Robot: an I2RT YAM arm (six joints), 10 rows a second.
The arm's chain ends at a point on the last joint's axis. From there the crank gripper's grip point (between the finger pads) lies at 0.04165 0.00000 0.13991 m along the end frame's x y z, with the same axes.
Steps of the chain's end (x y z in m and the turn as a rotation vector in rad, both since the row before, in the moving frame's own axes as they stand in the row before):
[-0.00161, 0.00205, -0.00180, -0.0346, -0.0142, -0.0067]
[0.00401, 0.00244, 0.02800, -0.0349, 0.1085, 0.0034]
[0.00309, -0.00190, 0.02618, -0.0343, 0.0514, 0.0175]
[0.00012, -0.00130, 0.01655, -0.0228, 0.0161, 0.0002]
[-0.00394, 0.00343, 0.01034, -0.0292, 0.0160, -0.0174]
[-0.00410, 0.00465, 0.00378, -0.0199, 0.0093, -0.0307]
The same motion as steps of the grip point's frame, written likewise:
[-0.00359, 0.00663, -0.00130, -0.0346, -0.0142, -0.0067]
[0.01890, 0.00740, 0.02258, -0.0349, 0.1085, 0.0034]
[0.01017, 0.00365, 0.02376, -0.0343, 0.0514, 0.0175]
[0.00237, 0.00189, 0.01582, -0.0228, 0.0161, 0.0002]
[-0.00168, 0.00676, 0.00961, -0.0292, 0.0160, -0.0174]
[-0.00278, 0.00613, 0.00337, -0.0199, 0.0093, -0.0307]

